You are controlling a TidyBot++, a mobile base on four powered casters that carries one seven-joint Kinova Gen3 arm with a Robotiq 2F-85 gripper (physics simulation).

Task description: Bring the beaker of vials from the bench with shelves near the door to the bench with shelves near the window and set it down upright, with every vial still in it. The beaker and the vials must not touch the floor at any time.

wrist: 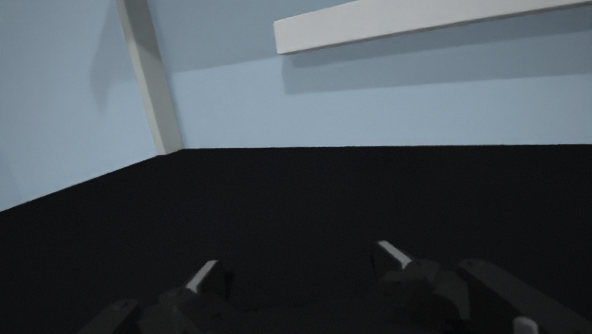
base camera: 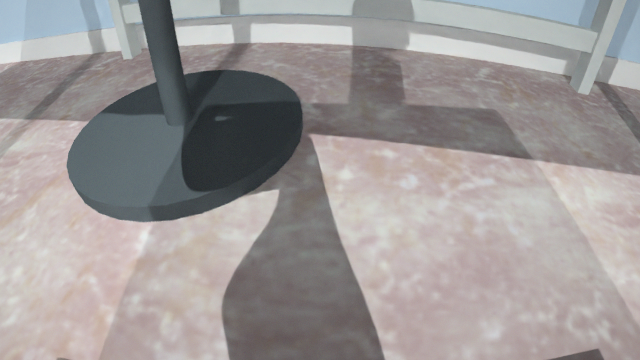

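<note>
My gripper is open, with no object visible between its fingers. It is over the black top of a bench and points toward the wall. A pale upright post rises from the back left of this top, and a pale shelf board runs above it at the upper right. The views do not show whether this bench is the one near the door or the one near the window. The beaker and the vials do not show in either view.
In the base view a dark round pedestal foot with a pole stands on the marble floor, left of centre. Behind it a pale bench frame with a low rail and legs stands along the blue wall. Shadows fall across the floor.
</note>
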